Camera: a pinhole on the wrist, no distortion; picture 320 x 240 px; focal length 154.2 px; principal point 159.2 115.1 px. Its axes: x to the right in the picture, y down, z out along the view. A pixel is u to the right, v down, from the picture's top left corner.
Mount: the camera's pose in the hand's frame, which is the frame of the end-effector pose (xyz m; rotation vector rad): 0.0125 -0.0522 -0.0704 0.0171 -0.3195 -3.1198
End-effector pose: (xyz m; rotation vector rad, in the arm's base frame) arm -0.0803 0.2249 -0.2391 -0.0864 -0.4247 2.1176
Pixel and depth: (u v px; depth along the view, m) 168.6 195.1 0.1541
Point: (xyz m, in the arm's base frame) -0.0233 0.2499 -0.1153
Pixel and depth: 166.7 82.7 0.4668
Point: -0.2645 0.0453 0.0569
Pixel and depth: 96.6 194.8 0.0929
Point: -0.0503 0.2973 -0.1786
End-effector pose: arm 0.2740 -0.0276 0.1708 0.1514 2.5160 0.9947
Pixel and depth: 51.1 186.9 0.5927
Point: 0.1477 0.2895 -0.4826
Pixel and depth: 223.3 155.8 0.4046
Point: 0.5702 0.0929 -0.0495
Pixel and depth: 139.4 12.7 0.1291
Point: 0.2629 0.0464 0.1751
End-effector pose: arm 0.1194 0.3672 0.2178 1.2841 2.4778 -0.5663
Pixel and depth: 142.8 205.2 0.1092
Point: 0.0339 0.3119 0.1835
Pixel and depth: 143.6 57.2 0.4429
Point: 0.2815 0.3542 -0.1363
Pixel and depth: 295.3 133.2 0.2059
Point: 0.1964 0.1639 0.1804
